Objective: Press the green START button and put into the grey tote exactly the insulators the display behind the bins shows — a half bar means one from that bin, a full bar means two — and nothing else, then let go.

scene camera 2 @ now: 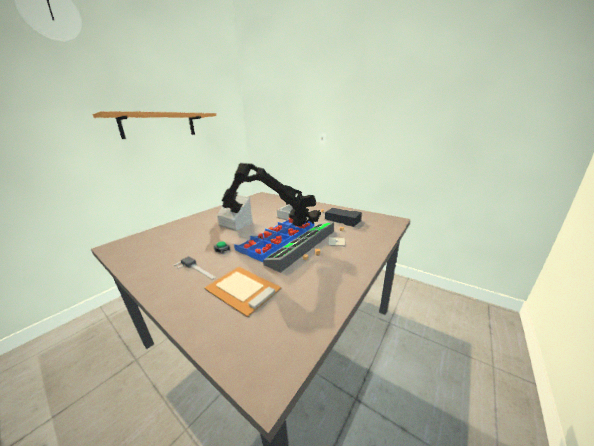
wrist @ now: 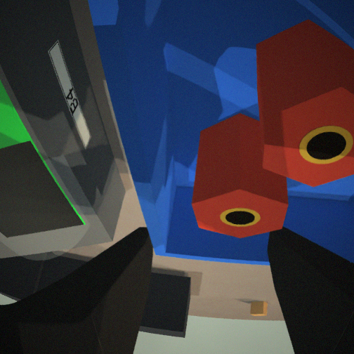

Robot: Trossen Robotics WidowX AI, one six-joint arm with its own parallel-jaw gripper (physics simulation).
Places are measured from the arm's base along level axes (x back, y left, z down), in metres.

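Pixels of known places: gripper, between the fingertips: (scene camera 2: 310, 223); arm's base, origin of its link: (scene camera 2: 236, 207).
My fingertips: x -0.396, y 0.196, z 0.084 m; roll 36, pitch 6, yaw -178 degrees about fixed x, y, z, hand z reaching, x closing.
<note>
For each thing: its top centre in the pictures, then the offset to it from my fingertips. "spot": a spot on its surface instead. Level surfaces: height alone.
- dark display, a spot on its surface: (scene camera 2: 295, 257) spot: dx -0.131, dy -0.339, dz +0.010 m
- green START button, centre of its top: (scene camera 2: 220, 242) dx +0.232, dy -0.450, dz -0.011 m
- grey tote, centre of its top: (scene camera 2: 292, 208) dx +0.198, dy +0.091, dz -0.025 m
- black box, centre of its top: (scene camera 2: 343, 211) dx -0.114, dy +0.197, dz -0.027 m
- white plate, centre of its top: (scene camera 2: 337, 241) dx -0.208, dy -0.084, dz +0.023 m
- orange clipboard, a spot on its surface: (scene camera 2: 215, 288) spot: dx +0.008, dy -0.655, dz +0.024 m
- caliper, centre of its top: (scene camera 2: 193, 266) dx +0.189, dy -0.628, dz +0.010 m
- table, height of its surface: dz +0.029 m
My gripper (scene camera 2: 307, 221) (wrist: 211, 239) is partly open, with nothing gripped, low at the far end of the blue bins (scene camera 2: 243, 251) (wrist: 135, 80). In the wrist view a red insulator (wrist: 237, 165) with a yellow-ringed dark hole shows between and beyond the fingertips; another red insulator (wrist: 305, 75) is to its right. Several red insulators lie in the other bins. The dark display (scene camera 2: 295, 257) (wrist: 35, 45) stands along the bins with green bars lit; its end label reads B4. The green START button (scene camera 2: 221, 244) is left of the bins. The grey tote (scene camera 2: 284, 212) is partly hidden behind the arm.
A black box (scene camera 2: 343, 216) (wrist: 167, 305) lies beyond the bins. Small orange cubes (scene camera 2: 317, 252) (wrist: 258, 308) and a white plate (scene camera 2: 337, 242) lie near the display. An orange clipboard (scene camera 2: 215, 288) and a caliper (scene camera 2: 188, 261) lie on the table (scene camera 2: 210, 350).
</note>
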